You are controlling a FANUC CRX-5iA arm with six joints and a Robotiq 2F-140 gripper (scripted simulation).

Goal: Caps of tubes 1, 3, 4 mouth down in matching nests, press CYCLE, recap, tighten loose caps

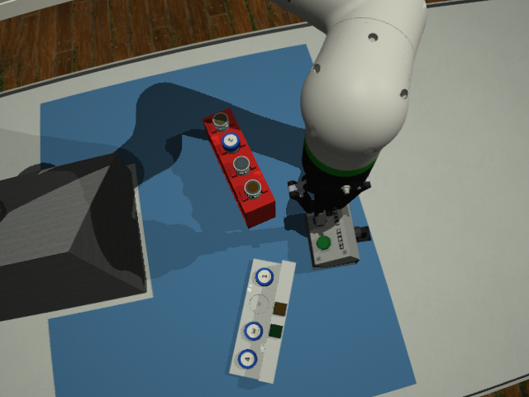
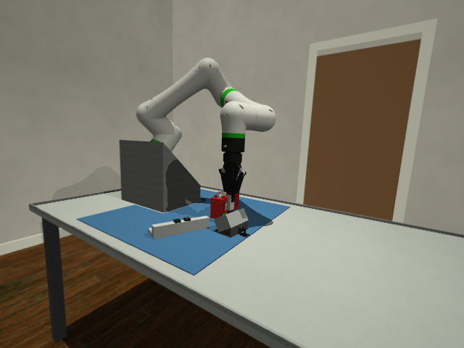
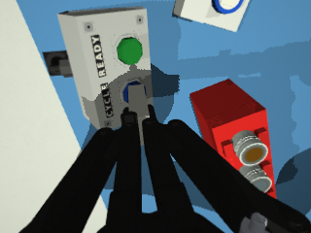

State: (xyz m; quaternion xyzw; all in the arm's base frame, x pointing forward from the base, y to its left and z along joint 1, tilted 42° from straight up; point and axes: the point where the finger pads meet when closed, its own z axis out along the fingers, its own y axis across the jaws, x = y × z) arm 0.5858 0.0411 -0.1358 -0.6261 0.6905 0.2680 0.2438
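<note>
Right now my hand is 4 cm above the blue cycle key. The rest, counted from my hand: green ready key (4 cm to the right, 4 cm below); small desk (6 cm below, 2 cm to the right, 2 cm ahead).
</note>
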